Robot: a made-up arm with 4 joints.
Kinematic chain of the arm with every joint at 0, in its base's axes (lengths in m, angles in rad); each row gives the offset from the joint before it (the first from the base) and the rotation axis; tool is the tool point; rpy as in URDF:
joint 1: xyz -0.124 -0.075 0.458 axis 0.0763 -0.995 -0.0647
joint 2: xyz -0.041 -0.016 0 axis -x
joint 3: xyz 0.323 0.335 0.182 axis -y
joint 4: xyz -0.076 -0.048 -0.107 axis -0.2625 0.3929 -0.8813
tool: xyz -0.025 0.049 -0.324 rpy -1.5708 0 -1.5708
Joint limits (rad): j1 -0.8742..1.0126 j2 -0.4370..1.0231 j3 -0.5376..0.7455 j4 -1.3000..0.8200
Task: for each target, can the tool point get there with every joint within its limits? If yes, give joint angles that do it. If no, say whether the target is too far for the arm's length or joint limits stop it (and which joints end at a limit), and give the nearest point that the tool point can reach.
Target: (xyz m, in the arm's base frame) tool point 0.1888 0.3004 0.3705
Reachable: yes | joints 0.2511 -0.2445 0.1991 -0.0793
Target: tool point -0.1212 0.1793 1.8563
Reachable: no: too far | nearest point 0.1097 0.3239 0.9552 | short by 0.941 m
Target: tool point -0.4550 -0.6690 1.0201
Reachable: no: joint limits stop it (at a limit: joint 1, joint 2, joint 3, joint 4) | nearest point -0.4226 -0.0273 0.3216 | short by 0.949 m
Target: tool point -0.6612 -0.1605 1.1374
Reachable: no: joint limits stop it (at a limit: joint 2, joint 3, joint 4) | nearest point -0.1929 0.2284 0.5352 | short by 0.856 m
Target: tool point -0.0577 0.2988 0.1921
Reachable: yes | joints -0.4540 -0.1096 -0.0670 -0.4471
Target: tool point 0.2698 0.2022 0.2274
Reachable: yes | joints 0.2554 0.2329 0.2595 -0.3401
